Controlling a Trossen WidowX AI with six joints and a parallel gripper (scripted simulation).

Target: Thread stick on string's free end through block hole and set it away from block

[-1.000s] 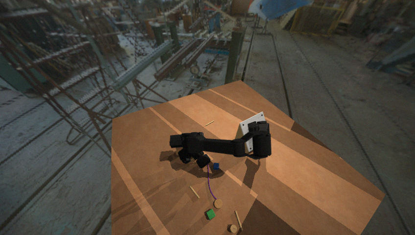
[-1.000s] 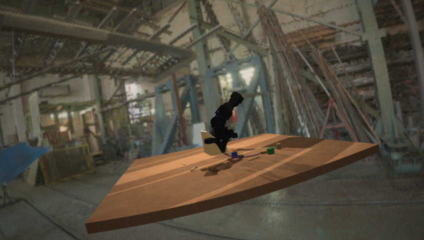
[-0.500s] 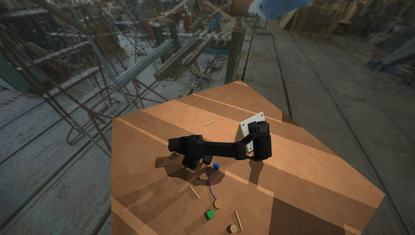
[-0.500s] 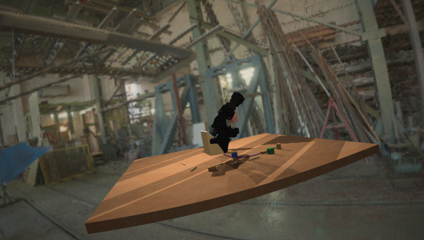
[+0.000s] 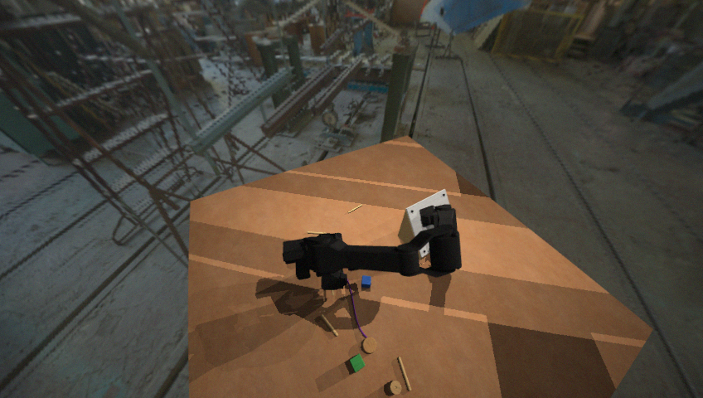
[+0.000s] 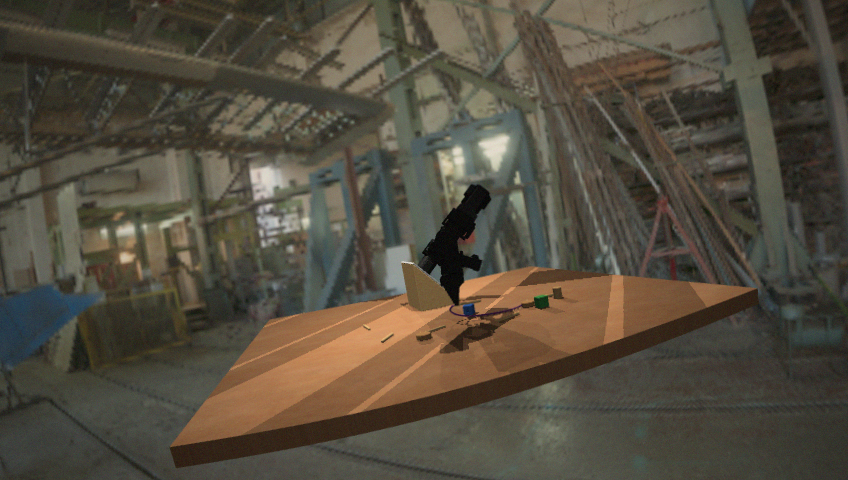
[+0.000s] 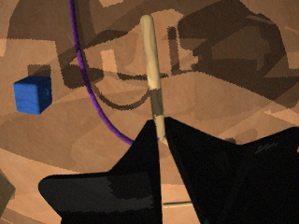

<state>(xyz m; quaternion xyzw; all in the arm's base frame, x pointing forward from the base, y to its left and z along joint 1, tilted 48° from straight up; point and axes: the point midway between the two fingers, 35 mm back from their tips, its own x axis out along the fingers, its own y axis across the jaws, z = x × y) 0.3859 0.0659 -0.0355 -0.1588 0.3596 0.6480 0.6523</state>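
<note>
My gripper tip is 10 mm to the right of the thin stick. The rest, counted from my gripper tip: blue block 100 mm behind, 60 mm to the left, 40 mm below; then round wooden button 30 mm behind, 220 mm to the left, 50 mm below; then green cube 30 mm ahead, 250 mm to the left, 40 mm below.
</note>
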